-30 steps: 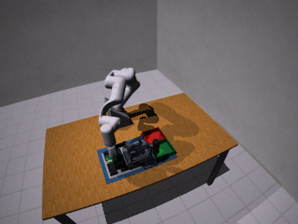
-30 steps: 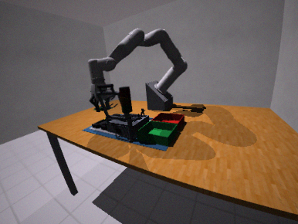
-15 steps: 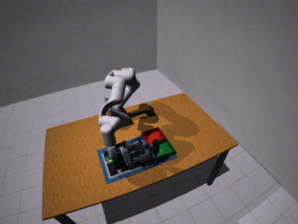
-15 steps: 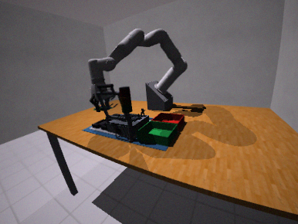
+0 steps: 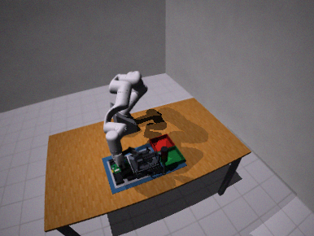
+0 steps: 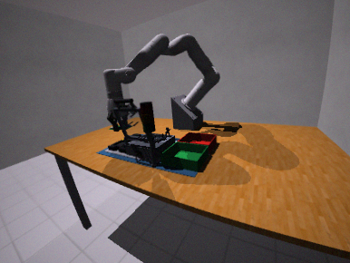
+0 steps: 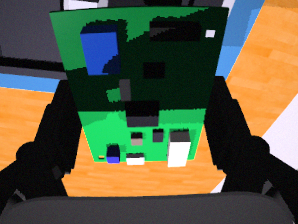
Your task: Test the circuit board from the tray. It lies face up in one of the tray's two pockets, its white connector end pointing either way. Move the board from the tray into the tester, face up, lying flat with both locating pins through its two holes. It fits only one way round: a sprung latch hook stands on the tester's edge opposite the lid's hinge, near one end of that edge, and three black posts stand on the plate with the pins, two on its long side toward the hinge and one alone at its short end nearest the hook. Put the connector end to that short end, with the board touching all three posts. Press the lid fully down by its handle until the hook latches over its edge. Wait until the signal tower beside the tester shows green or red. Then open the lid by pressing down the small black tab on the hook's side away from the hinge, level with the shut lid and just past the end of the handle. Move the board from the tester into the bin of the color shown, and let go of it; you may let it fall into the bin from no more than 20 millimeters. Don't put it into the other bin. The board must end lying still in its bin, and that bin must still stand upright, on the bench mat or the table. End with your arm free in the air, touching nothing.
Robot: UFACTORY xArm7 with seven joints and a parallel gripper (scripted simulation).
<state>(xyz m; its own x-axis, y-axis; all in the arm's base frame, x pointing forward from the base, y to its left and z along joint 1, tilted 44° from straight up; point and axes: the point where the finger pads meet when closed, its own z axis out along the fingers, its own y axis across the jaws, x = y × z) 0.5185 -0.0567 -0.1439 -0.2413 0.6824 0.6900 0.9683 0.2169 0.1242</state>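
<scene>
My hand is right at the green circuit board. Round my hand: grey tester plate 170 mm to the left, 50 mm below, 40 mm behind; tester lid 170 mm to the left, 80 mm ahead, 60 mm above; green bin 370 mm to the left, 110 mm below, 10 mm behind.
</scene>
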